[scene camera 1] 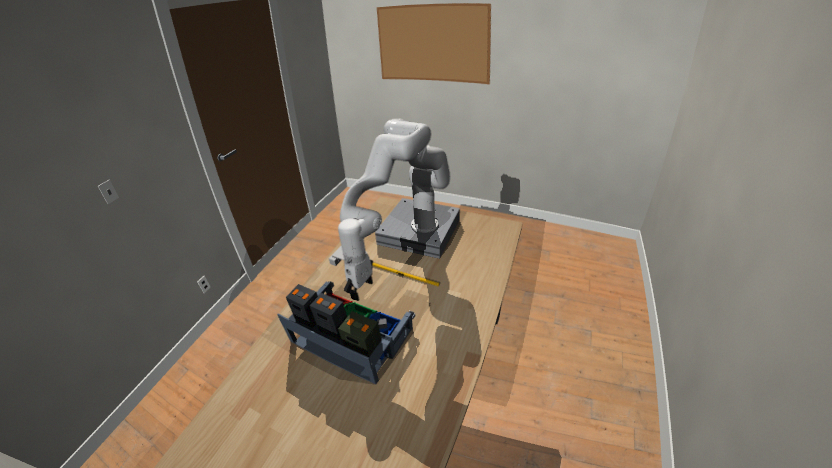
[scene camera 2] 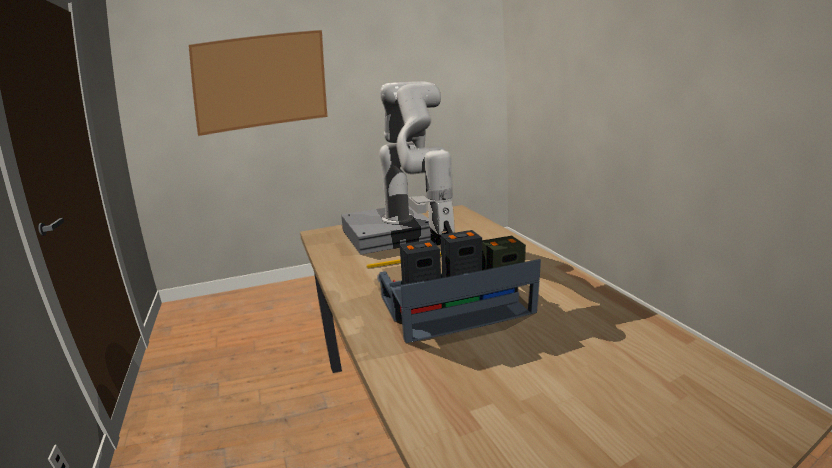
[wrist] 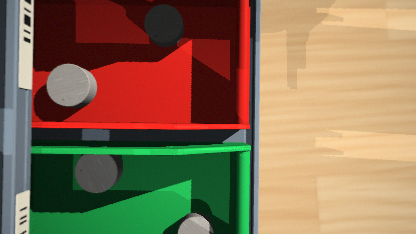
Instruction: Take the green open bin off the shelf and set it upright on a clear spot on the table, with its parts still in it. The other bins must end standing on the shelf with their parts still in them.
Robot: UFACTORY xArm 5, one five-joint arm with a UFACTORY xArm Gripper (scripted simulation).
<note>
In view: the gripper [scene camera 1: 362, 291], a green bin [wrist: 161, 180], a red bin [wrist: 201, 83], an olive box [scene camera 1: 359, 333], a grey cylinder [wrist: 95, 173] and a grey shelf [scene camera 2: 424, 325].
The olive box is seen too in scene camera 2 [scene camera 2: 502, 251]. The grey shelf is seen too in scene camera 1 [scene camera 1: 326, 347] and in the wrist view [wrist: 250, 136]. The wrist view misses the olive box: it is out of frame. Scene camera 2 does not show the grey cylinder, which is hidden by the grey shelf.
</note>
